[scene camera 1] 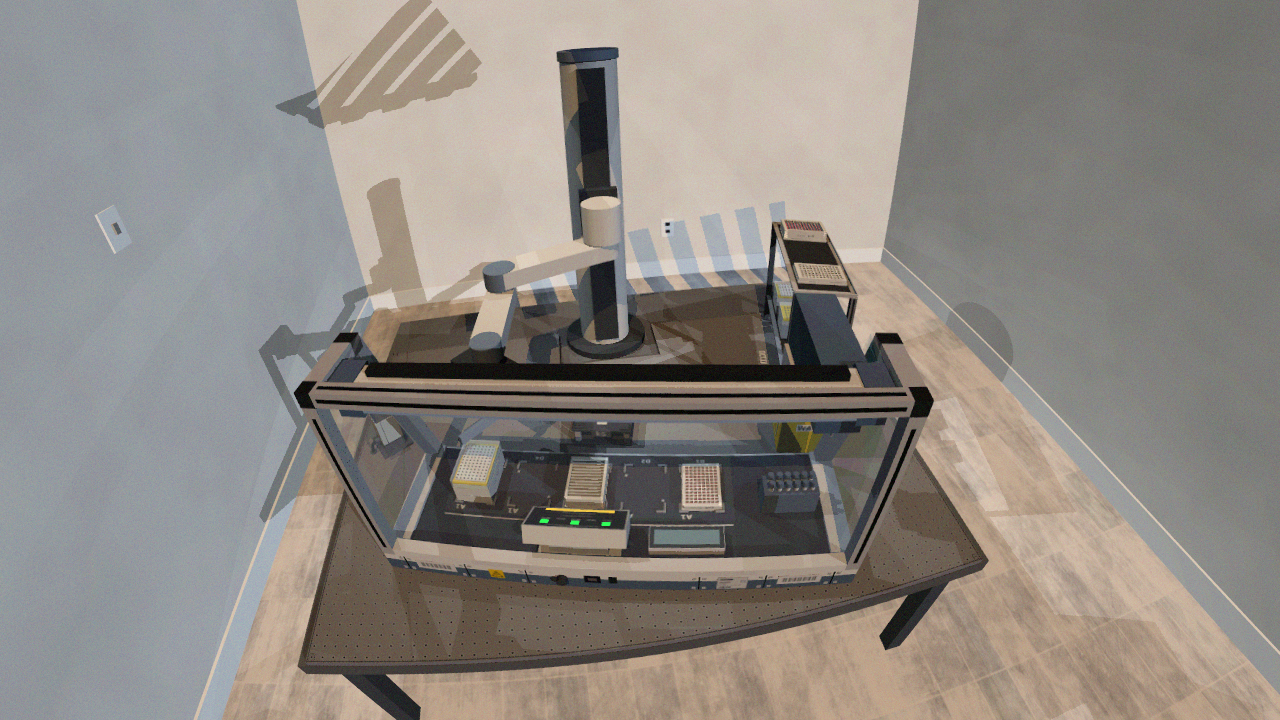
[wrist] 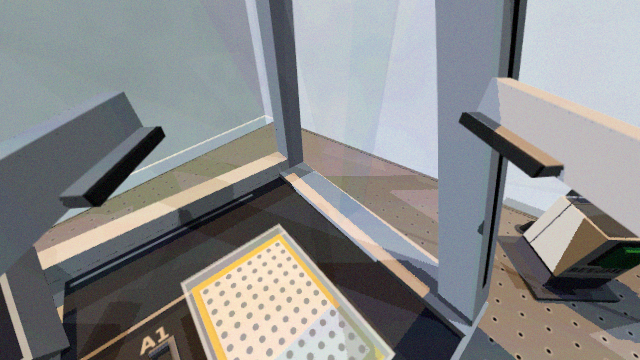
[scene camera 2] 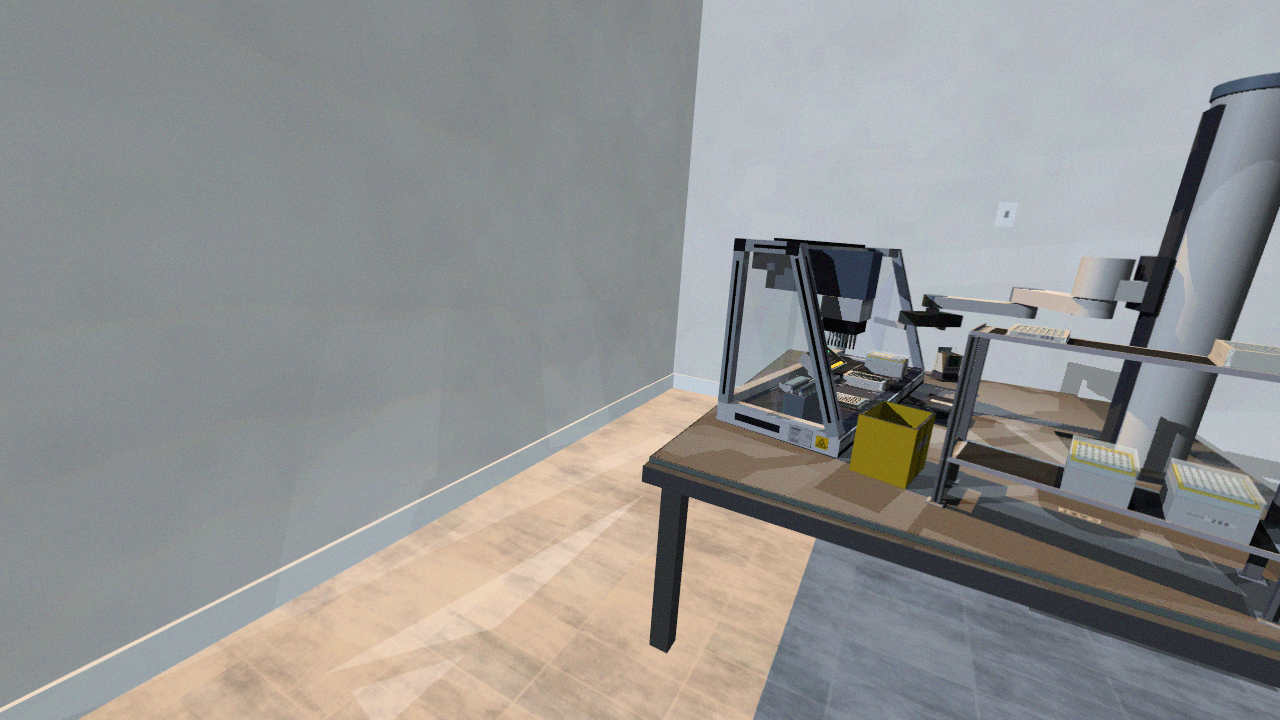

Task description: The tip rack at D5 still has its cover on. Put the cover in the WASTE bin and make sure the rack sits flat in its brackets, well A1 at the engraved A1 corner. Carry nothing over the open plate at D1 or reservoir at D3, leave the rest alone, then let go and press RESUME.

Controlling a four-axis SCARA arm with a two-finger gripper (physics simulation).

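Where they show: gripper, fingertip midpoint: (scene camera 1: 437,422) (wrist: 317,105) (scene camera 2: 893,319); arm's base, link origin: (scene camera 1: 605,336).
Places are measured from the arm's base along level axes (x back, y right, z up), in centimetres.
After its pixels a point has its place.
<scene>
The tip rack (scene camera 1: 477,470) (scene camera 2: 886,362) @(y 30.3, x -62.0, z 10.8 cm) (wrist: 270,300) @(y 35.2, x -63.0, z 12.9 cm) stands at D5, the far left slot in scene camera 1. It has a yellow border, and a clear shell shows around its top. I cannot tell if it sits flat. My gripper (scene camera 2: 886,319) @(y 40.1, x -62.5, z 25.2 cm) (wrist: 317,105) @(y 40.1, x -62.5, z 25.2 cm) is open and empty, high at the deck enclosure's rear opening. In the wrist view its fingers stand wide apart above the rack. The yellow WASTE bin (scene camera 1: 796,437) (scene camera 2: 890,447) @(y -53.2, x -57.0, z 9.4 cm) stands behind the enclosure. The RESUME box (scene camera 1: 390,435) (scene camera 2: 948,361) @(y 59.3, x -40.3, z 9.3 cm) (wrist: 575,250) @(y 59.5, x -42.5, z 8.4 cm) has a green display and stands outside the enclosure.
A reservoir (scene camera 1: 586,481) @(y 10.6, x -67.8, z 8.8 cm) and an open plate (scene camera 1: 700,486) stand on the deck. A dark tube rack (scene camera 1: 789,490) is at its right. An enclosure post (wrist: 462,200) @(y 45.8, x -55.3, z 19.1 cm) rises beside the right finger. A shelf rack (scene camera 2: 959,420) @(y -57.5, x -46.6, z 19.5 cm) stands next to the bin. A pipette head (scene camera 2: 845,308) @(y -39.1, x -71.8, z 36.2 cm) hangs inside.
</scene>
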